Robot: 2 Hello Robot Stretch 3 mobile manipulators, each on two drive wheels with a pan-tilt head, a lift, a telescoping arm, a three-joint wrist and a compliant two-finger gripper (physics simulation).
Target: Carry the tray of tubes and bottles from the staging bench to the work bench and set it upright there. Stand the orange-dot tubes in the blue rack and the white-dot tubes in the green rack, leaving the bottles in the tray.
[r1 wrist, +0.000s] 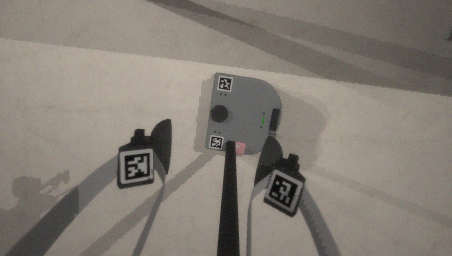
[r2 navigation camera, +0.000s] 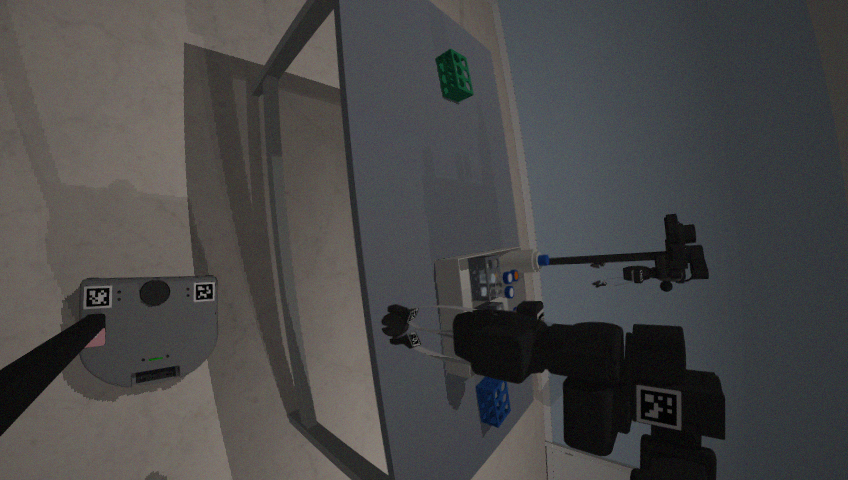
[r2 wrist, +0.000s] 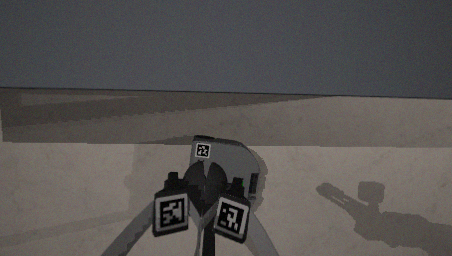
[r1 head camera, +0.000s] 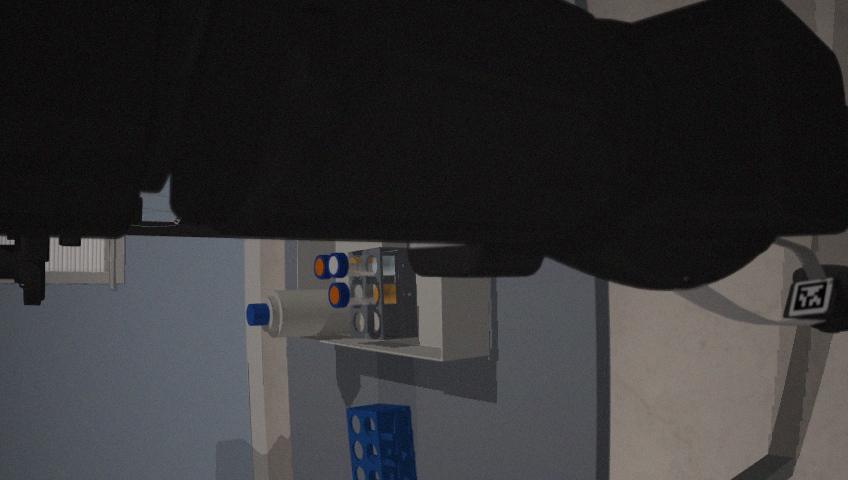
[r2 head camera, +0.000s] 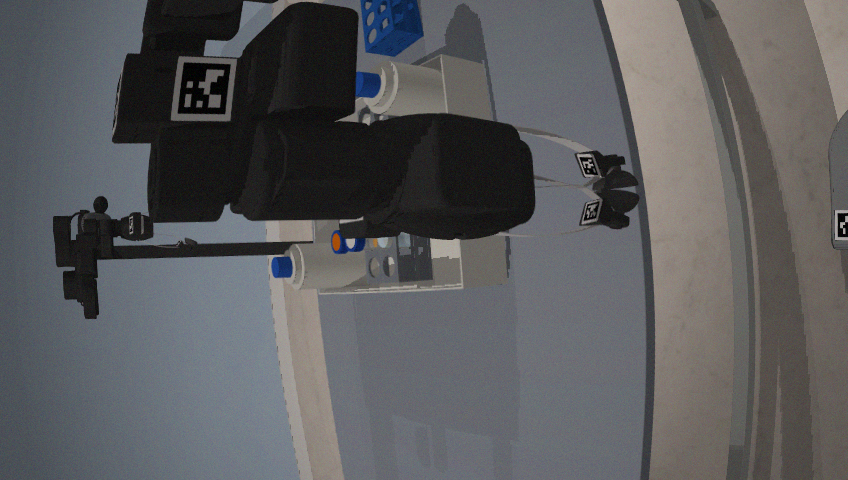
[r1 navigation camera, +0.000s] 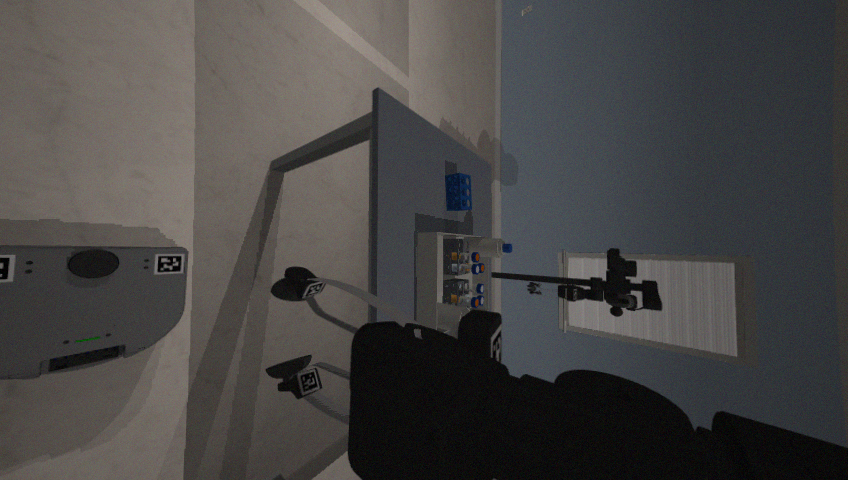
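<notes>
The tray [r1 head camera: 467, 321] [r1 navigation camera: 427, 273] [r2 head camera: 484, 261] [r2 navigation camera: 447, 291] stands upright on the bench [r1 head camera: 547, 380] [r1 navigation camera: 398, 196] [r2 head camera: 583, 327] [r2 navigation camera: 392, 148]. Orange-dot tubes [r1 head camera: 338, 295] [r2 head camera: 338, 242], white-dot tubes [r1 head camera: 337, 265] [r2 navigation camera: 509, 292] and bottles [r1 head camera: 303, 313] [r2 head camera: 324, 267] are in it. The blue rack [r1 head camera: 380, 440] [r1 navigation camera: 458, 191] [r2 head camera: 392, 26] [r2 navigation camera: 493, 402] stands at one side of the tray, the green rack [r2 navigation camera: 454, 76] farther off on the other. My r1 gripper [r1 navigation camera: 292, 328] [r1 wrist: 215, 152] is open and empty, off the bench's front edge. My r2 gripper [r2 head camera: 620, 189] [r2 navigation camera: 394, 324] [r2 wrist: 205, 182] is shut and empty, in front of the tray. Arms hide part of the tray.
Each robot shows across the bench in the other's view: one robot [r1 navigation camera: 618, 291] stands before a window-like panel [r1 navigation camera: 684, 303], the other [r2 navigation camera: 678, 255] before a blue wall. In the r2 head view the arm is low over the tray, beside a bottle.
</notes>
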